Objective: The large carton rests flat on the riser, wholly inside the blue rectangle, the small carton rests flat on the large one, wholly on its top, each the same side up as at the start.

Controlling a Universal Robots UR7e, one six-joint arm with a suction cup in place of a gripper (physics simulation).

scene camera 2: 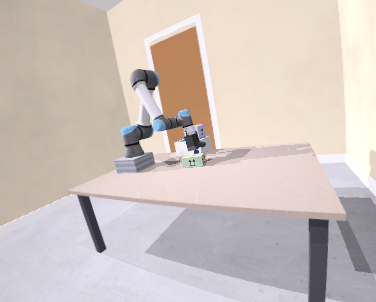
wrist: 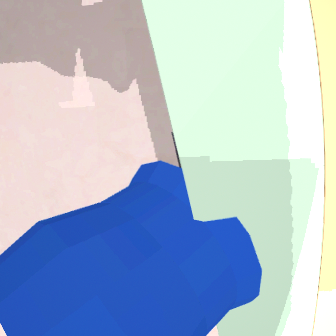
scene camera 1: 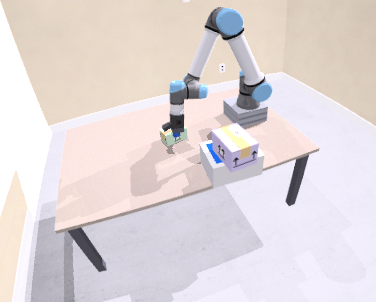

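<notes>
The small pale-green carton [scene camera 1: 181, 137] [scene camera 2: 193, 162] [wrist: 227, 100] sits flat on the table, arrows pointing up. My blue suction cup [scene camera 1: 176, 135] [scene camera 2: 196, 151] [wrist: 187, 233] is pressed down on its top close to one edge, squashed out of round, and grips it. The large lilac carton [scene camera 1: 235, 147] [scene camera 2: 200, 130] with a yellow tape strip stands upright on the white riser [scene camera 1: 232, 175] [scene camera 2: 181, 147] at the table's front right. It covers most of the blue rectangle [scene camera 1: 214, 154]; a blue strip shows at its left.
The arm's grey base block [scene camera 1: 245, 115] [scene camera 2: 134, 163] stands behind the riser. The riser sits at the table's front edge [scene camera 1: 136, 210]. A brown door [scene camera 2: 181, 75] is in the wall behind the table.
</notes>
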